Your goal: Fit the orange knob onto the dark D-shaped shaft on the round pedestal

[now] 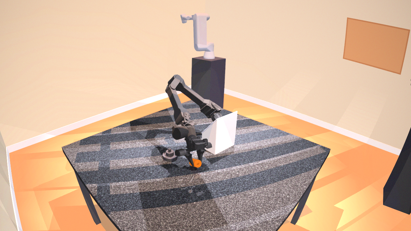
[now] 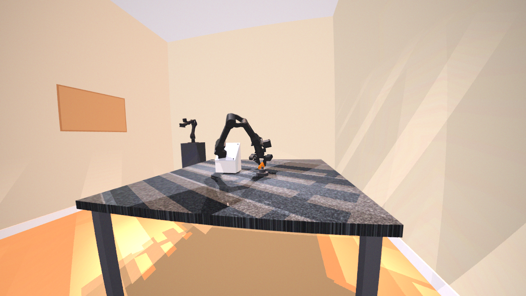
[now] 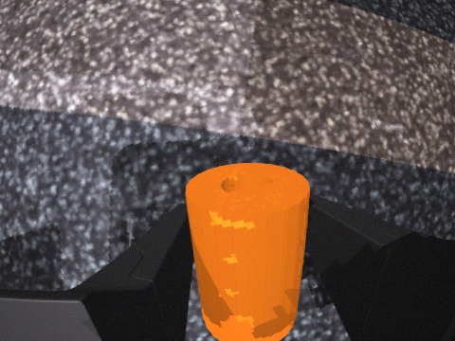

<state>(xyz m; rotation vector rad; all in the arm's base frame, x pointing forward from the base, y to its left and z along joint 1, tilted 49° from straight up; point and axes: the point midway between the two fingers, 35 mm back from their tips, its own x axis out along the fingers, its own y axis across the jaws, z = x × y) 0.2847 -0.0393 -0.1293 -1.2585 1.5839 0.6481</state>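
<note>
Now: the round pedestal 20 mm ahead of my gripper tip and 180 mm to the right of it. Also, from my gripper tip: orange knob: 10 mm behind, 20 mm to the right.
</note>
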